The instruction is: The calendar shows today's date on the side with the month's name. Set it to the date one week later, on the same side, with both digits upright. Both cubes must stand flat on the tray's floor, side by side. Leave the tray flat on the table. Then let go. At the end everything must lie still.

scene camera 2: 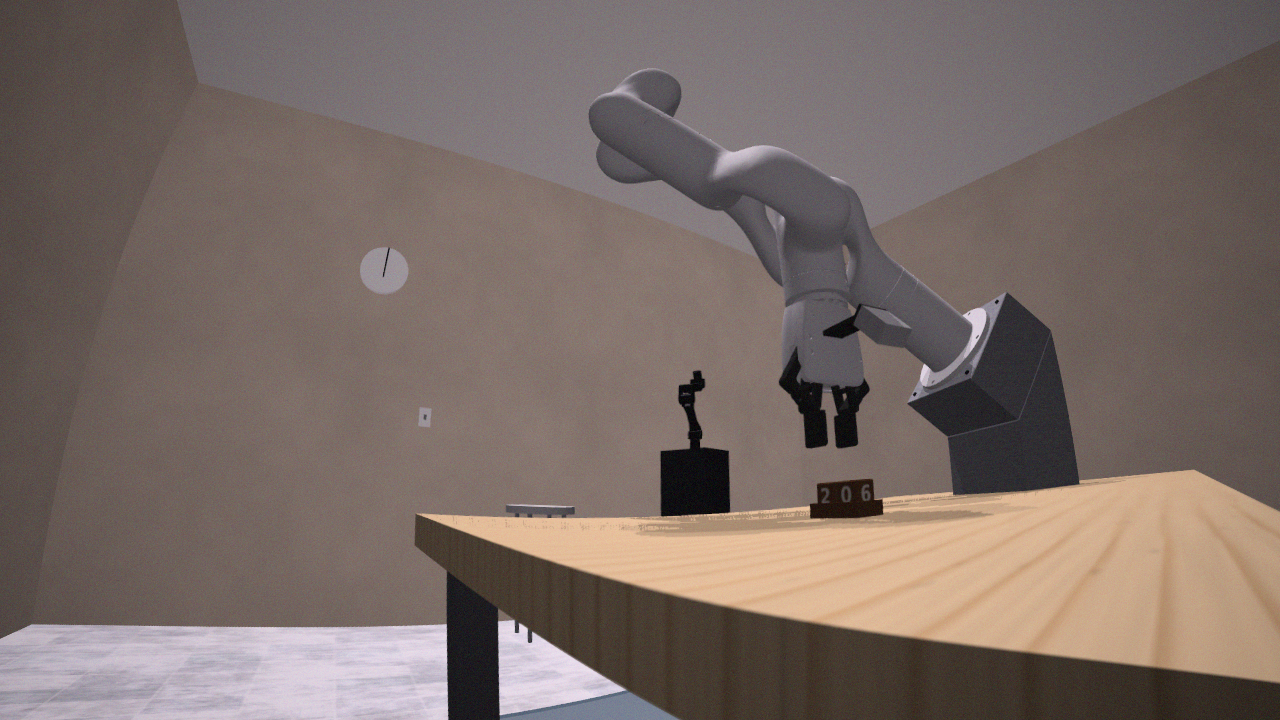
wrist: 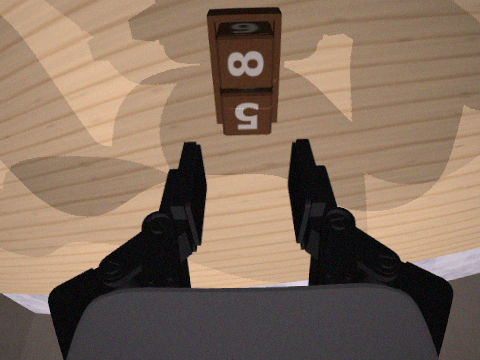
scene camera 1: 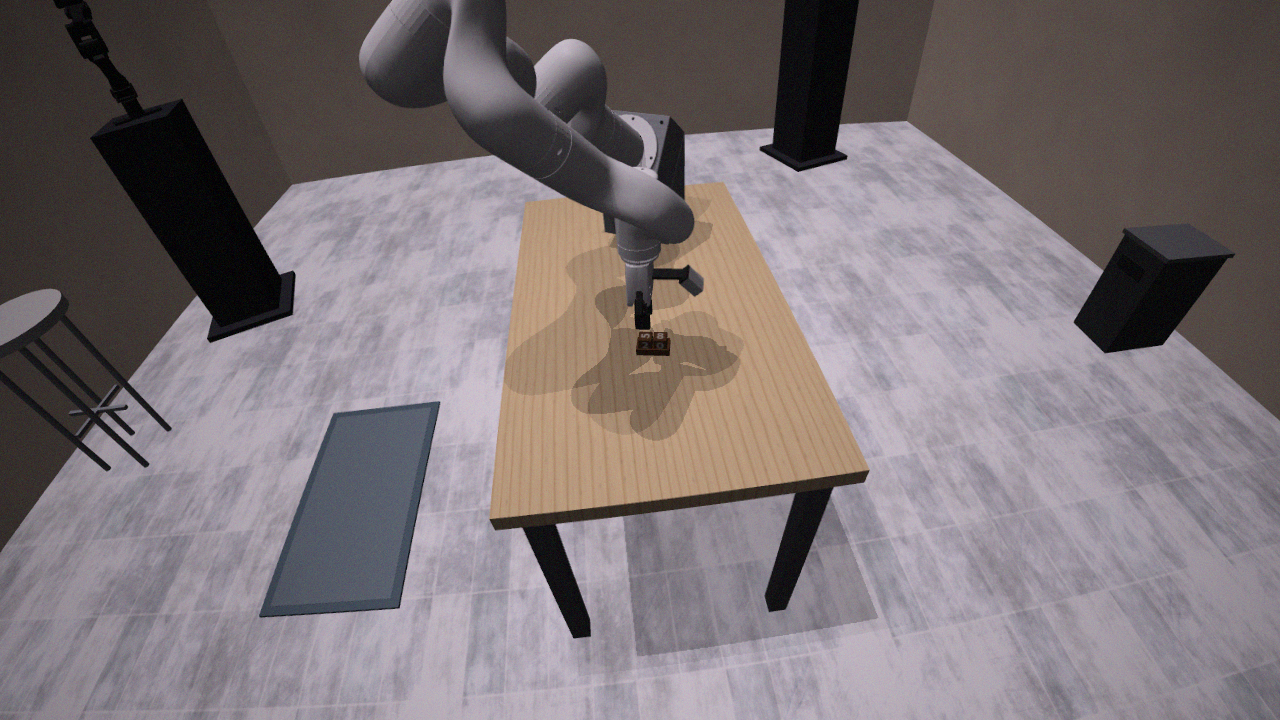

Labels:
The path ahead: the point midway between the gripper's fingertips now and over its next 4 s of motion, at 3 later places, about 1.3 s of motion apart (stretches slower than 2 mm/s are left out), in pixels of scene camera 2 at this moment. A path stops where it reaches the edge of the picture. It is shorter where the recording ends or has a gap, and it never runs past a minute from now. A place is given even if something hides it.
The gripper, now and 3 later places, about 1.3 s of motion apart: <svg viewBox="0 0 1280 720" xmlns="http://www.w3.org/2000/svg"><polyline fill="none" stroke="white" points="832,447 834,478 834,497 828,414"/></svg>

